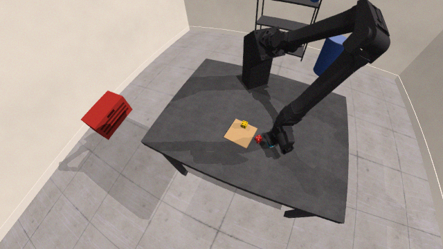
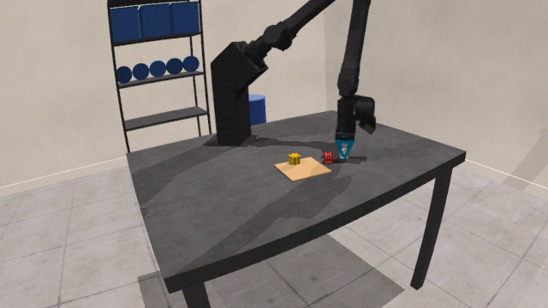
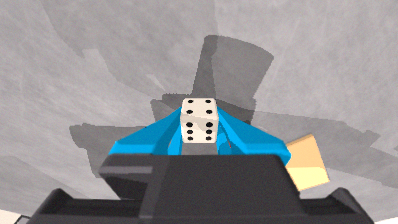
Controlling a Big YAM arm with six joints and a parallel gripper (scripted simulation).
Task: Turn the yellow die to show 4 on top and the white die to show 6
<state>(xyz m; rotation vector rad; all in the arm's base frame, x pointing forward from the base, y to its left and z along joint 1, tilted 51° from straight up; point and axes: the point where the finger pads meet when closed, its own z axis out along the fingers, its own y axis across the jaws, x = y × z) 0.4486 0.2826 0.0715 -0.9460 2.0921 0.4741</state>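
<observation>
Now: hand 17 cm to the left of the tan mat, 4 cm short of it and 1 cm above it. The rest, counted from my hand: red die: 7 cm to the right, 2 cm ahead; then white die: right at my hand; then yellow die: 19 cm to the right, 1 cm behind, 1 cm above.
</observation>
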